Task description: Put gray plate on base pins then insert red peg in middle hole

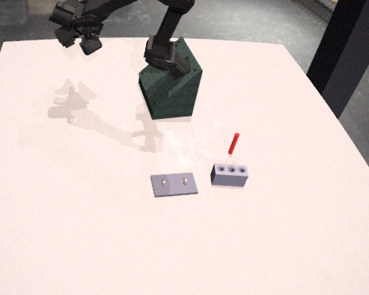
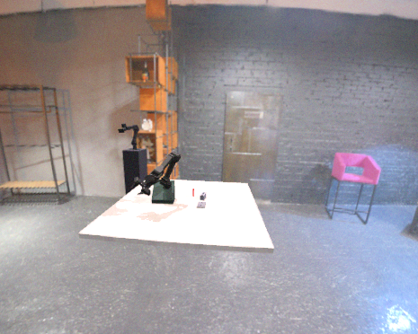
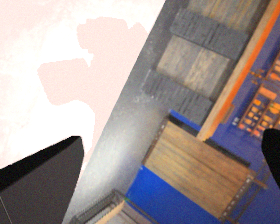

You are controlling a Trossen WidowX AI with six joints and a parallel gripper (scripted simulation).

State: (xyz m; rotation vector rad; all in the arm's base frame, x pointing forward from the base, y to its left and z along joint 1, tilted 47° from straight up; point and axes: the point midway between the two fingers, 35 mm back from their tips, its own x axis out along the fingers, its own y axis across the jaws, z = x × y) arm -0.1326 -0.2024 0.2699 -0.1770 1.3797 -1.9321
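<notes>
Now: gripper tip 480 mm short of the gray plate, 460 mm to the right of it and 160 mm above it. Round my gripper tip: base: 490 mm ahead, 300 mm to the left, 190 mm below; red peg: 490 mm to the left, 370 mm ahead, 160 mm below.
</notes>
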